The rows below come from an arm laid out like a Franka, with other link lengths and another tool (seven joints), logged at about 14 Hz.
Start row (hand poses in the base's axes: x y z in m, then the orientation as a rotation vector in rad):
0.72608 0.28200 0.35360 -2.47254 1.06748 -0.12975
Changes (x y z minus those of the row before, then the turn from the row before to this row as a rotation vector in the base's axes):
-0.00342 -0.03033 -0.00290 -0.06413 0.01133 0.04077
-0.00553 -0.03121 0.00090 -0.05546 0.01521 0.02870
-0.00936 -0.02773 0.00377 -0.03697 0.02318 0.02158
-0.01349 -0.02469 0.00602 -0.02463 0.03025 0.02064
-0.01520 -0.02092 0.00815 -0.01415 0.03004 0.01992
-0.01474 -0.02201 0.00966 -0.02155 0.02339 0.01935
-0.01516 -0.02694 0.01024 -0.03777 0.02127 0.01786
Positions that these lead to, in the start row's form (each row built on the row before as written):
0.72266 0.25167 0.35070 -2.55349 1.03205 -0.13966
0.71713 0.22046 0.35160 -2.62185 1.01009 -0.14322
0.70777 0.19273 0.35537 -2.67276 0.99562 -0.12790
0.69428 0.16804 0.36139 -2.71416 0.98141 -0.09634
0.67908 0.14712 0.36954 -2.74526 0.96530 -0.05921
0.66434 0.12511 0.37920 -2.78051 0.94942 -0.03450
0.64918 0.09817 0.38944 -2.82910 0.93843 -0.02043

